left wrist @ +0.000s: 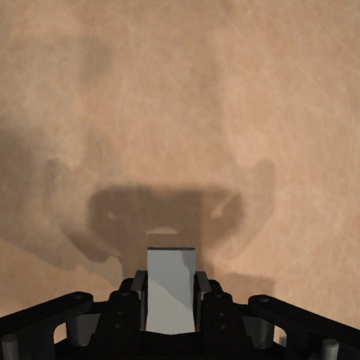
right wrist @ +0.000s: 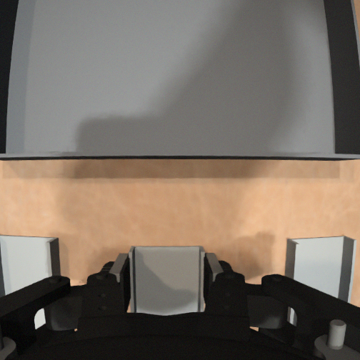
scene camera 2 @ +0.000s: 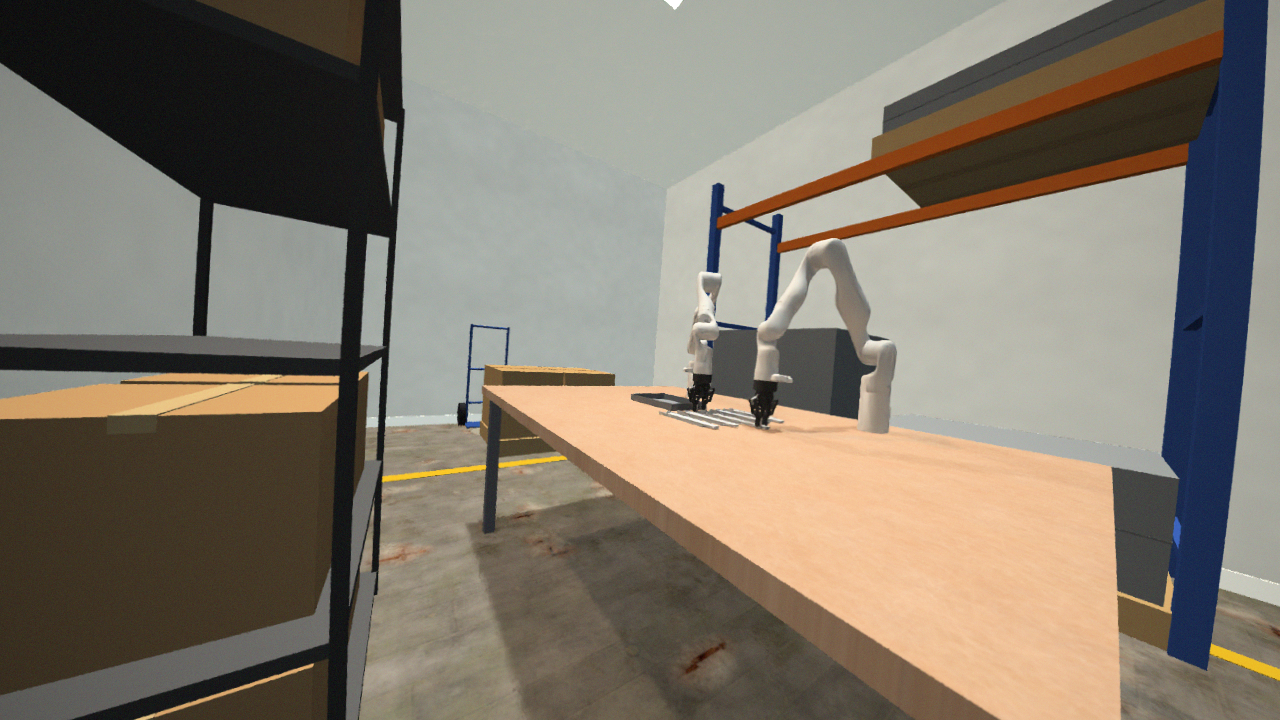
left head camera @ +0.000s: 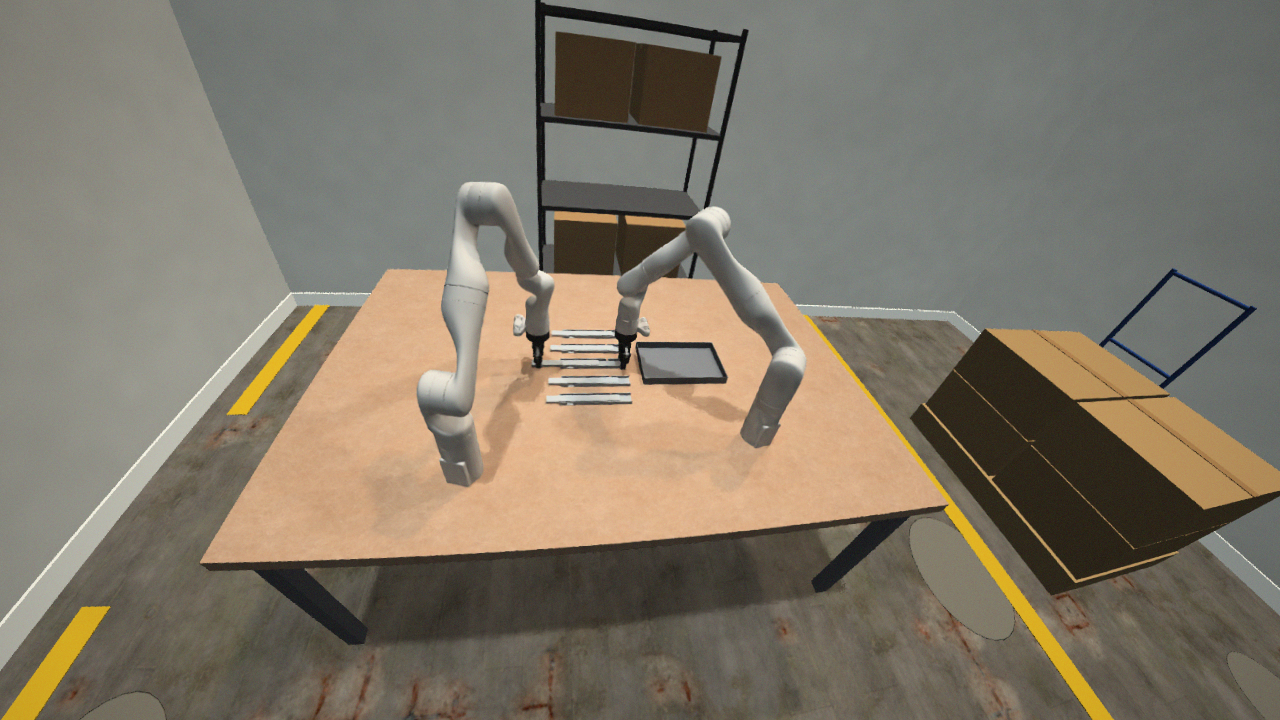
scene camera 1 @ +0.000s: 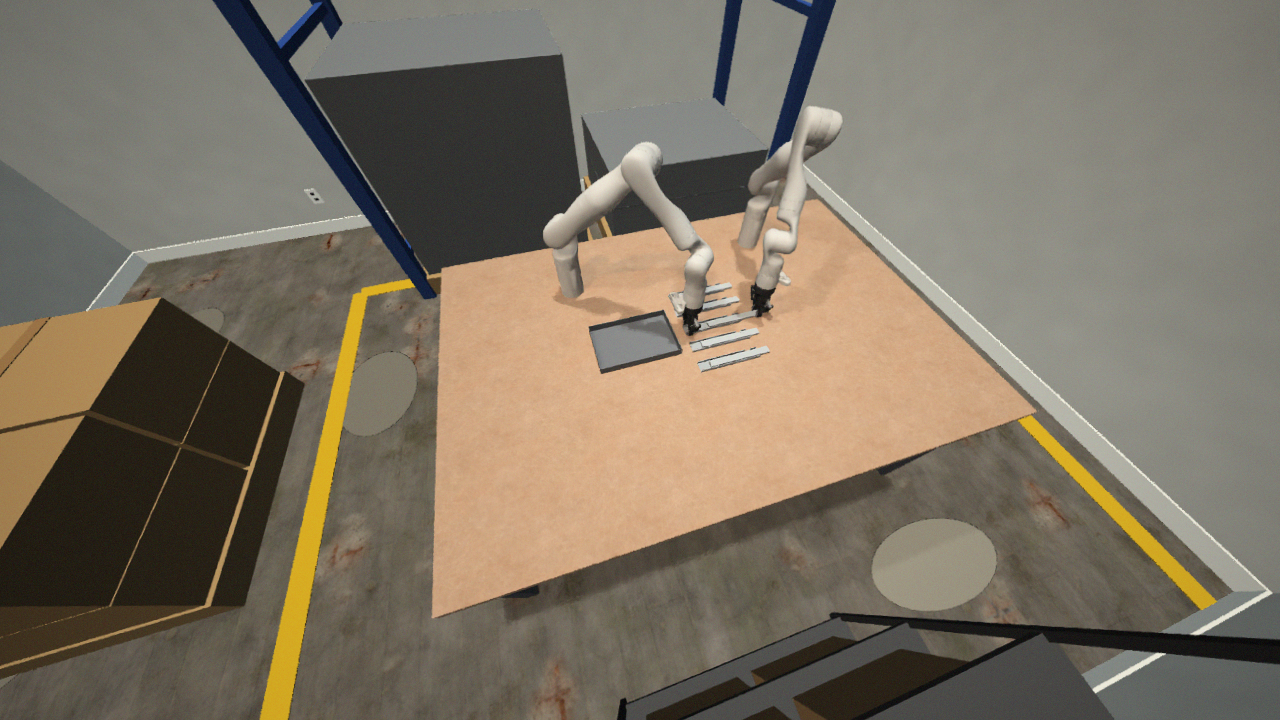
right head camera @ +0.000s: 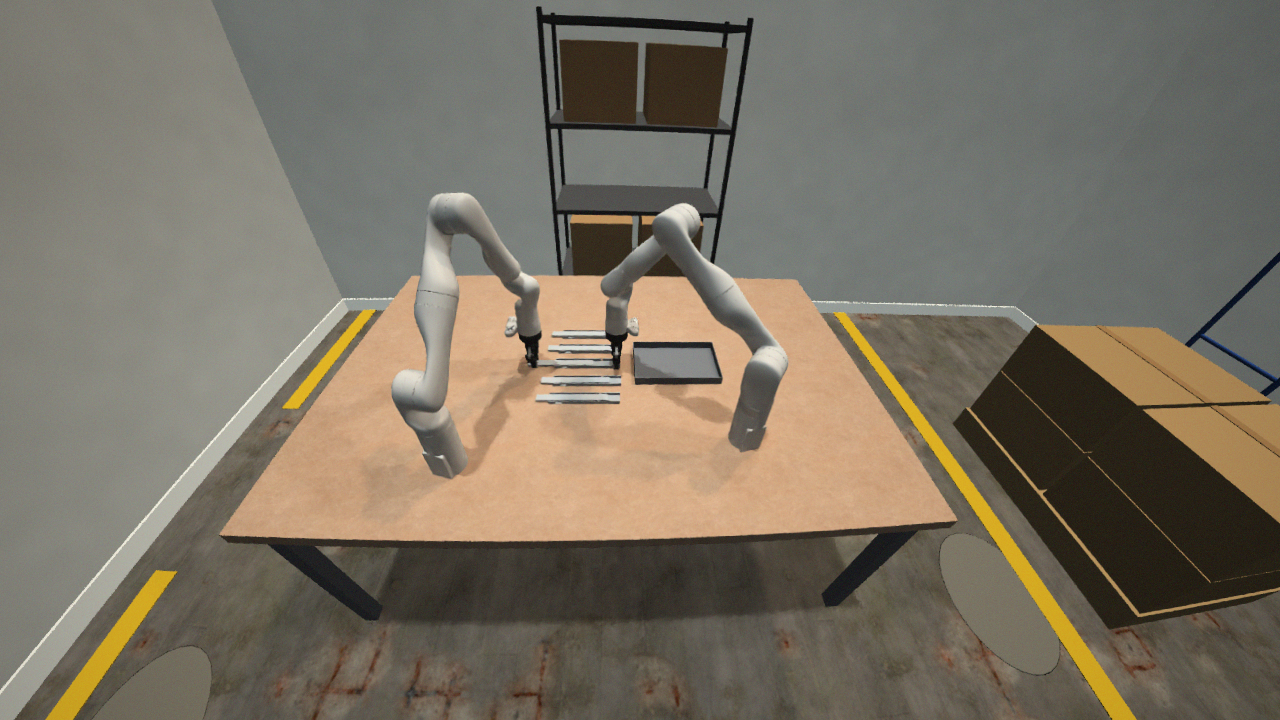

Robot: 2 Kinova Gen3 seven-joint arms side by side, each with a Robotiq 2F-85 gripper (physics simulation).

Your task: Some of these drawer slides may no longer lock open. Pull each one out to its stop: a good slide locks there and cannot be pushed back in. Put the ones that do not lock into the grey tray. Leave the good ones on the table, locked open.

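Places are measured from the left arm's base along level axes (x back, y right, z up), in metres.
Where they show: left gripper, fingertip midpoint: (scene camera 2: pixel 760 428) (left head camera: pixel 538 364) (scene camera 1: pixel 755 314) (right head camera: pixel 535 364); right gripper, fingertip midpoint: (left head camera: pixel 621 364) (scene camera 1: pixel 687 330) (right head camera: pixel 616 364); left arm's base, origin of the base link: (scene camera 2: pixel 871 431) (left head camera: pixel 465 470) (scene camera 1: pixel 747 242) (right head camera: pixel 451 463); right arm's base, origin of the base link: (left head camera: pixel 754 435) (scene camera 1: pixel 572 290) (right head camera: pixel 743 438).
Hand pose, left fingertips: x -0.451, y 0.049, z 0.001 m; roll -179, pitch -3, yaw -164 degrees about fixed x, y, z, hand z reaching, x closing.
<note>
Each offset is from my left fingertips to the top centre of the thing.
Several grey metal drawer slides lie parallel on the table. The middle slide (left head camera: pixel 581 363) (right head camera: pixel 577 363) (scene camera 1: pixel 726 320) is drawn out partway; its narrow inner member reaches past the neighbouring slides' ends. My left gripper (left head camera: pixel 537 364) (right head camera: pixel 532 364) (left wrist: pixel 170 287) is shut on the end of this inner member. My right gripper (left head camera: pixel 623 364) (right head camera: pixel 616 364) (right wrist: pixel 166 269) is shut on the wider outer rail at the slide's other end. I cannot tell whether the slide is locked. The grey tray @(dx -0.137, dy +0.482, dz +0.029 m) (left head camera: pixel 684 382) (right head camera: pixel 677 382) (right wrist: pixel 180 157) stands beside the right gripper, with no slide in it.
Two slides @(dx -0.210, dy +0.101, dz +0.010 m) (left head camera: pixel 583 334) @(dx -0.123, dy +0.122, dz +0.010 m) (left head camera: pixel 583 348) lie behind the middle one and two slides @(dx +0.045, dy +0.169, dz +0.010 m) (left head camera: pixel 588 381) @(dx +0.125, dy +0.187, dz +0.010 m) (left head camera: pixel 588 399) in front in the left head camera. Neighbouring slide ends (right wrist: pixel 27 260) (right wrist: pixel 320 260) flank the right fingers. A shelf rack (left head camera: pixel 540 161) stands behind the table.
</note>
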